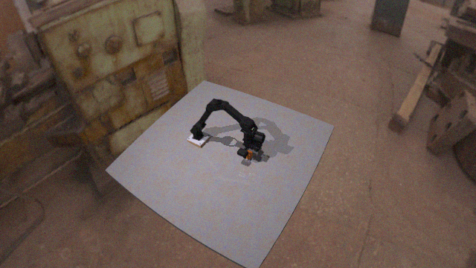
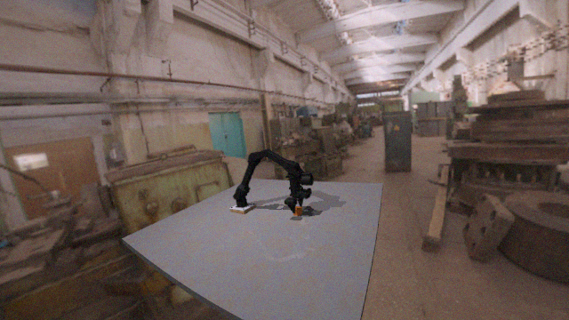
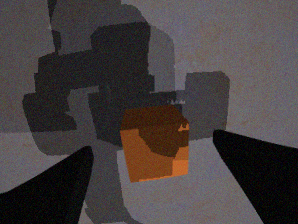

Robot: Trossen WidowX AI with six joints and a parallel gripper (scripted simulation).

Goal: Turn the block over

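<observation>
Now: the orange block 10 mm below my gripper tip and 10 mm behind it.
</observation>
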